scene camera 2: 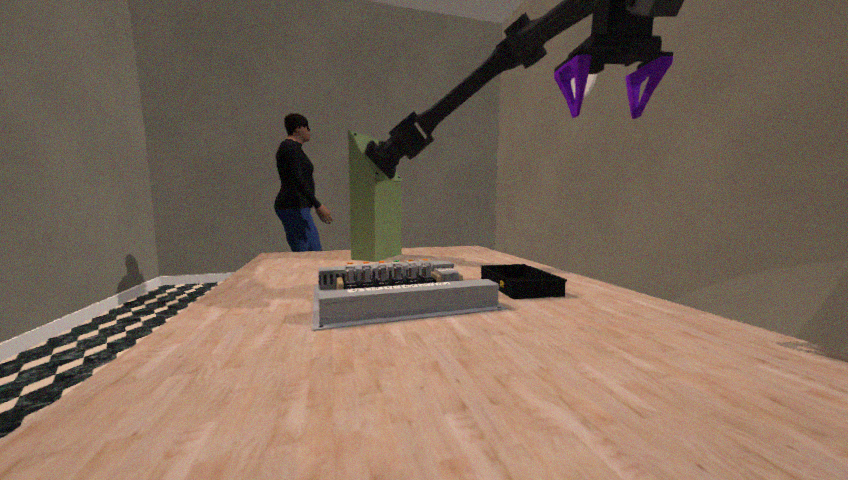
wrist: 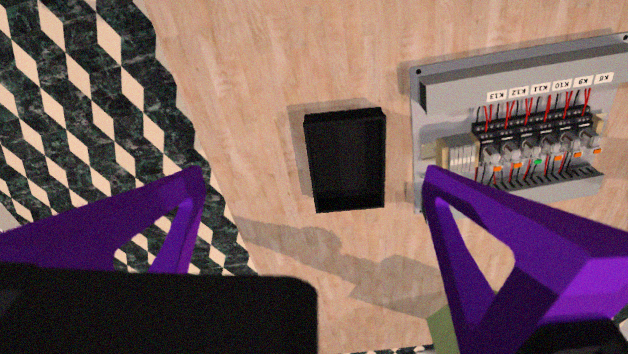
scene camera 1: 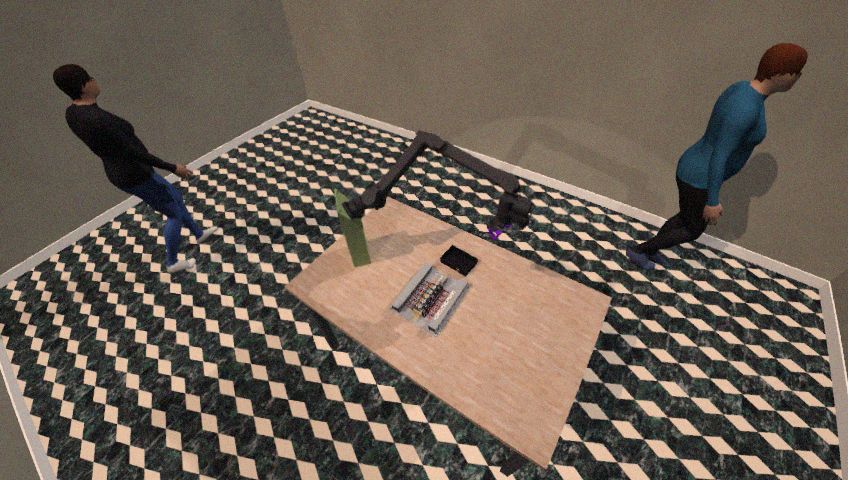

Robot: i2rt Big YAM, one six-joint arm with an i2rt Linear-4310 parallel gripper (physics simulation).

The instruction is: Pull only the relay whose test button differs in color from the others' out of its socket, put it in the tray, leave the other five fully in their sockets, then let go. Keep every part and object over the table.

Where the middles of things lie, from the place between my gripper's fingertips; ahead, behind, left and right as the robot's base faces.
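Labels:
The grey panel (scene camera 2: 315, 323) is 330 mm to the right of my hand, and it's also 310 mm below my hand and 100 mm behind it.

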